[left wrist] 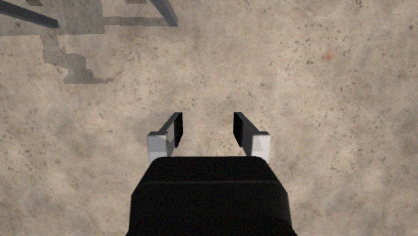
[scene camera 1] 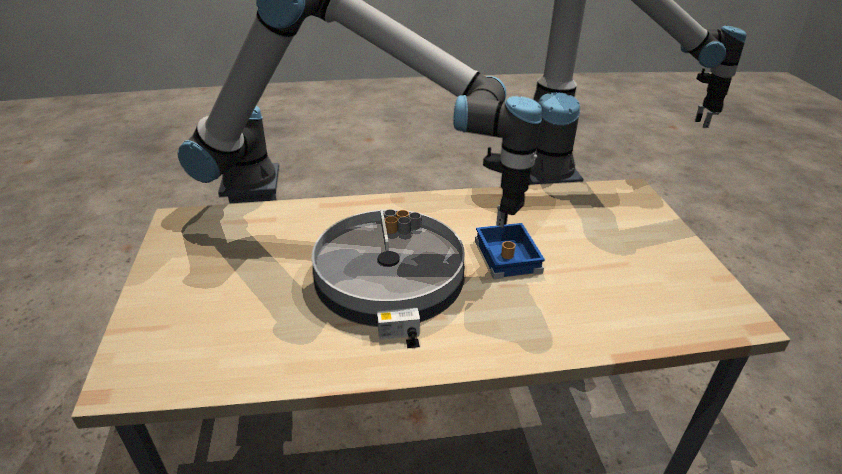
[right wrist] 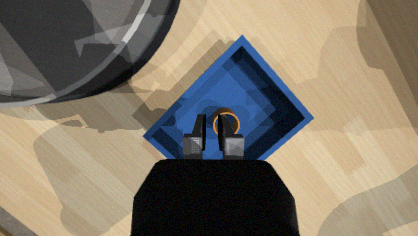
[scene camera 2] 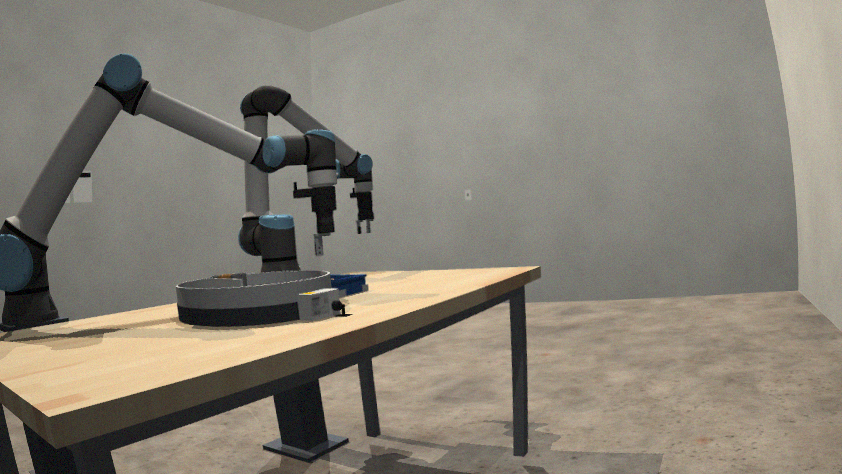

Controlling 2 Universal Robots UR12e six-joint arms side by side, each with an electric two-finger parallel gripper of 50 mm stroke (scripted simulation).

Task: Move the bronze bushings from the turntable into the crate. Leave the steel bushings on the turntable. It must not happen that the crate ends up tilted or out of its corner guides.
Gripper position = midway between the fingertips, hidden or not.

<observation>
I see my left gripper (scene camera 1: 701,124), my right gripper (scene camera 1: 501,224) and a blue crate (scene camera 1: 527,256).
The blue crate is seen too in the right wrist view (right wrist: 269,113). My left gripper is seen too in the left wrist view (left wrist: 208,122). My right gripper also shows in the right wrist view (right wrist: 211,125) and in scene camera 2 (scene camera 2: 319,255). The left wrist view misses the blue crate: it is out of frame.
</observation>
